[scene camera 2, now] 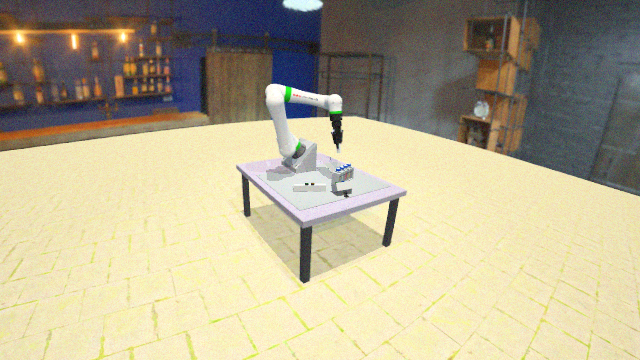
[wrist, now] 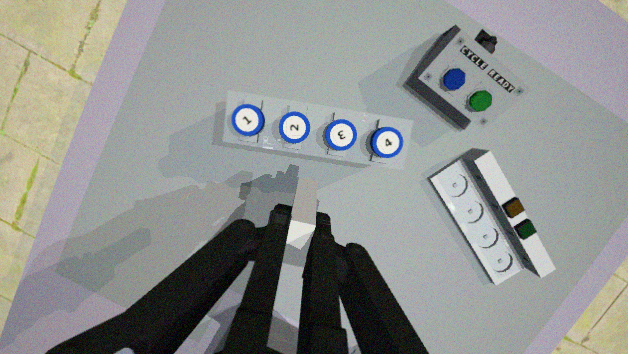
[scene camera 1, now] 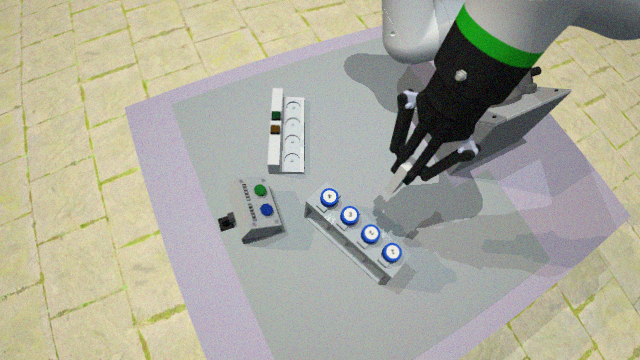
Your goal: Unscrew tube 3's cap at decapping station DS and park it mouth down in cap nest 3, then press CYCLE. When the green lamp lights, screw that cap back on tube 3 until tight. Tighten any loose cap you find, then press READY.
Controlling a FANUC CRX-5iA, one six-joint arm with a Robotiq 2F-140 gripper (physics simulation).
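Note:
My gripper pictured, wrist view as well. Cap 3 pictured. Cap 1, same.

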